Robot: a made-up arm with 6 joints. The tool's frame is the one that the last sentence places.
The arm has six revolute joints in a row. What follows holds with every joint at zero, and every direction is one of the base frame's.
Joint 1 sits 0.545 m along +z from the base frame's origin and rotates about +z.
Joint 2 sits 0.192 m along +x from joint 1 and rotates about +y.
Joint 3 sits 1.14 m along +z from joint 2 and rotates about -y.
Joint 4 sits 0.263 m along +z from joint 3 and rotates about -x.
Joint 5 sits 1.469 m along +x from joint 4 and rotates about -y.
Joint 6 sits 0.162 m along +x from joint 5 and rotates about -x.
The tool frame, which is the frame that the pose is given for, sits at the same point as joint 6; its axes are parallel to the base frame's.
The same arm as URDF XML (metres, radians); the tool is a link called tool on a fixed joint. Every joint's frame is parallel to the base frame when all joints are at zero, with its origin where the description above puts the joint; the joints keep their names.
<robot name="arm">
  <joint name="tool_fixed" type="fixed">
    <parent link="link6"/>
    <child link="tool"/>
    <origin xyz="0 0 0"/>
  </joint>
  <joint name="joint 6" type="continuous">
    <parent link="link5"/>
    <child link="link6"/>
    <origin xyz="0.162 0 0"/>
    <axis xyz="-1 0 0"/>
  </joint>
  <joint name="joint 5" type="continuous">
    <parent link="link4"/>
    <child link="link5"/>
    <origin xyz="1.469 0 0"/>
    <axis xyz="0 -1 0"/>
  </joint>
  <joint name="joint 4" type="continuous">
    <parent link="link3"/>
    <child link="link4"/>
    <origin xyz="0 0 0.263"/>
    <axis xyz="-1 0 0"/>
  </joint>
  <joint name="joint 3" type="continuous">
    <parent link="link2"/>
    <child link="link3"/>
    <origin xyz="0 0 1.14"/>
    <axis xyz="0 -1 0"/>
  </joint>
  <joint name="joint 2" type="continuous">
    <parent link="link1"/>
    <child link="link2"/>
    <origin xyz="0.192 0 0"/>
    <axis xyz="0 1 0"/>
  </joint>
  <joint name="joint 1" type="continuous">
    <parent link="base_link"/>
    <child link="link1"/>
    <origin xyz="0 0 0.545"/>
    <axis xyz="0 0 1"/>
  </joint>
  <link name="base_link"/>
  <link name="link1"/>
  <link name="link2"/>
  <link name="link3"/>
  <link name="link4"/>
  <link name="link5"/>
  <link name="link6"/>
  <link name="tool"/>
</robot>

